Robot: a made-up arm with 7 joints.
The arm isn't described. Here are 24 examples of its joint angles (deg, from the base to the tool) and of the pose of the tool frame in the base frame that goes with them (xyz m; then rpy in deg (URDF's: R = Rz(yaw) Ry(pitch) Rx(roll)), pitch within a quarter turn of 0, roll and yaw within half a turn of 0).
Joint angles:
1: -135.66 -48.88 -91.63 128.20 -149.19 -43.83 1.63
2: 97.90 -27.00 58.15 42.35 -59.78 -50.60 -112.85
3: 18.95 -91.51 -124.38 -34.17 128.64 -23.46 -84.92
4: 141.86 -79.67 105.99 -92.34 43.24 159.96 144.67
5: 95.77 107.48 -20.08 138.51 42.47 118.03 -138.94
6: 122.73 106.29 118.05 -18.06 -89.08 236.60 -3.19
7: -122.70 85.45 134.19 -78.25 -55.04 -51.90 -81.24
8: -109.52 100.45 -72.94 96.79 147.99 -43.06 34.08
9: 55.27 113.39 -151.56 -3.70 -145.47 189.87 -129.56
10: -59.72 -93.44 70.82 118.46 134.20 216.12 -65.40
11: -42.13 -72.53 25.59 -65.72 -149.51 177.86 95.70
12: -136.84 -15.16 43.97 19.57 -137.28 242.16 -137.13
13: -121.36 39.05 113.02 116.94 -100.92 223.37 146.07
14: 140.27 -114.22 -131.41 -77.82 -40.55 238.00 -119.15
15: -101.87 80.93 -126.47 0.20 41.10 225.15 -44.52
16: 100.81 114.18 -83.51 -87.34 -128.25 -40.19 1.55
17: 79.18 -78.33 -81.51 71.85 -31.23 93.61 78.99
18: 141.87 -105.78 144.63 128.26 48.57 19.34 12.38
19: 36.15 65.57 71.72 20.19 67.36 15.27 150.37
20: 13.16 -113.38 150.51 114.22 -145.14 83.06 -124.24
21: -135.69 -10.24 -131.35 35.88 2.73 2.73 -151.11
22: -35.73 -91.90 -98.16 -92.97 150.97 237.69 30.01
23: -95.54 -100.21 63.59 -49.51 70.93 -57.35 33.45
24: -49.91 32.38 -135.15 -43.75 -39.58 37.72 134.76
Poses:
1: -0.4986 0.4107 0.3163 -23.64 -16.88 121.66
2: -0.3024 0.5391 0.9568 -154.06 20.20 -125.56
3: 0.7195 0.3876 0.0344 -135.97 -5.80 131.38
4: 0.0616 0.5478 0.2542 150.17 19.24 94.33
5: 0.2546 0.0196 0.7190 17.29 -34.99 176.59
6: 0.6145 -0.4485 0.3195 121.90 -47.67 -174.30
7: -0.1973 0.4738 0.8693 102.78 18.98 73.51
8: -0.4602 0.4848 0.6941 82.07 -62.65 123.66
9: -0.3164 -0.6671 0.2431 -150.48 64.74 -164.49
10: 0.3690 0.1667 0.3950 108.74 31.09 -63.69
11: 0.1180 -0.2299 0.9341 78.55 -28.90 90.67
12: -0.1059 -0.1394 1.1570 -151.50 10.99 -95.40
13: 0.4965 0.0329 0.3896 -96.62 28.35 30.26
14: -0.3833 -0.1472 0.0021 18.33 61.84 42.39
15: 0.0189 0.7596 0.4524 -102.67 -40.71 -137.90
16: -0.5382 -0.2338 0.3154 107.12 21.54 151.72
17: 0.6387 0.5066 0.4119 101.20 -61.35 92.32
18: -0.1301 -0.2374 0.8009 -55.40 -31.56 -100.01
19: -0.7467 -0.2532 0.8170 -129.59 20.98 49.59
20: 0.2534 0.1084 0.8866 8.45 30.72 116.93
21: -0.1121 0.3135 1.2309 143.26 56.22 -130.19
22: 0.3886 0.2089 0.1180 -59.96 44.68 -159.60
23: -0.4095 -0.7363 0.5084 -78.66 -12.13 -74.87
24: 0.2312 0.2232 1.1246 -15.44 56.48 87.70
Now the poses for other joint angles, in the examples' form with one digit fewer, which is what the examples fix.
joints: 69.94 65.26 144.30 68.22 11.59 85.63 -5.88
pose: -0.521 -0.543 0.283 142.0 -42.0 -102.8
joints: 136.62 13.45 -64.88 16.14 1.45 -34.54 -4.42
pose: 0.294 0.094 1.234 -166.8 -45.3 67.5
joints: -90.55 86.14 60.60 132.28 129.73 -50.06 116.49
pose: 0.451 -0.141 0.431 136.6 44.7 -143.1
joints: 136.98 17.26 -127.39 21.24 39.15 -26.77 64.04
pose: 0.520 -0.066 1.125 -127.2 10.5 -25.4
